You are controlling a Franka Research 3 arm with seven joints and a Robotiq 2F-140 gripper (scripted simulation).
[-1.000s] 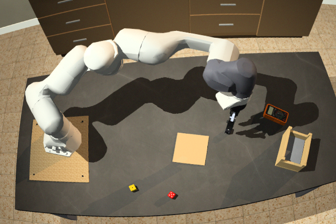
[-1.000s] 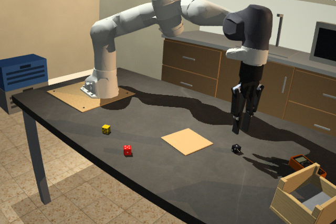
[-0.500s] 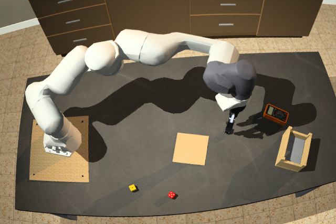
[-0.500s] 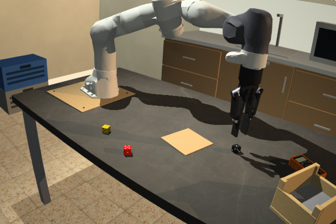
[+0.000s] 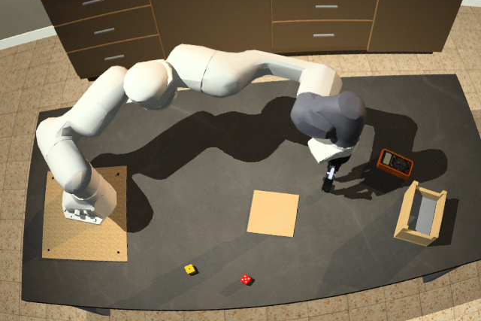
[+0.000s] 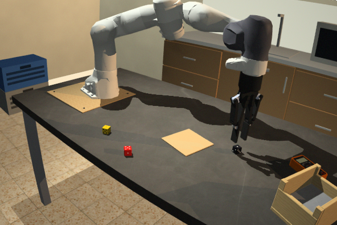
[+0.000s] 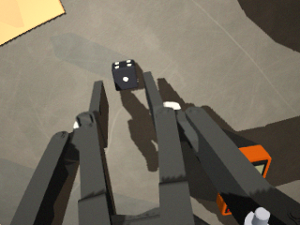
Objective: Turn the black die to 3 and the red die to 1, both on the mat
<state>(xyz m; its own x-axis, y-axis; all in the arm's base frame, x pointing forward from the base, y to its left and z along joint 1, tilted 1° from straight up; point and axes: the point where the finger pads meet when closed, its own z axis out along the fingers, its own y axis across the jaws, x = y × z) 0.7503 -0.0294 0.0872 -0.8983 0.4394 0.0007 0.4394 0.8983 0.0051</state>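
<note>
Right now my hand is 7 cm above the black die. Also, from my hand: wooden box 30 cm ahead, 17 cm to the right, 4 cm below; tan mat 17 cm behind, 8 cm below, 6 cm to the right; orange multimeter 26 cm ahead, 7 cm below, 4 cm to the left.
</note>
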